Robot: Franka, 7 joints.
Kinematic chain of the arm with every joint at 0, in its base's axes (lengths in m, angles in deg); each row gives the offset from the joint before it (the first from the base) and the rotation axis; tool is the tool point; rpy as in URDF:
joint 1: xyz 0 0 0.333 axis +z
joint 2: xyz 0 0 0 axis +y
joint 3: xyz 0 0 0.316 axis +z
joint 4: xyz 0.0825 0 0 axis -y
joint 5: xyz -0.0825 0 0.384 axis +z
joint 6: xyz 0 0 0 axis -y
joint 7: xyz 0.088 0 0 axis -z
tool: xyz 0 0 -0.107 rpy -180 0 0
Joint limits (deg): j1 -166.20..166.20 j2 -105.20..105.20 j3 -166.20..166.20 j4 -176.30..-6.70 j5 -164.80..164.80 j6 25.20..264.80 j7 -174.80..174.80
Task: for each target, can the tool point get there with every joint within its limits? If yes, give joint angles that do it. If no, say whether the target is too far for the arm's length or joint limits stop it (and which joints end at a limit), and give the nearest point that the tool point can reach.
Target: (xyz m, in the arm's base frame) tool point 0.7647 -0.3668 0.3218
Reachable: yes | joints -44.46 77.40 62.00 -41.31 42.32 163.08 -106.43
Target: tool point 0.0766 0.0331 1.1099
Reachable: yes | joints 58.73 -21.21 -24.61 -54.83 131.03 68.23 -114.84
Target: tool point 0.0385 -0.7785 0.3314
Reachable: yes | joints 135.81 -83.97 91.31 -78.28 -34.47 179.51 -97.93
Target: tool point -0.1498 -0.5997 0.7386
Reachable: yes | joints 137.64 -66.21 66.53 -88.12 -137.43 131.24 5.41
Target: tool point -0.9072 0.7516 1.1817
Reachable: no: too far | nearest point -0.5360 0.4441 0.8345 | short by 0.594 m
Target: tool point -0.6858 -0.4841 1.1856
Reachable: no: too far | nearest point -0.4917 -0.3471 0.9443 | short by 0.339 m
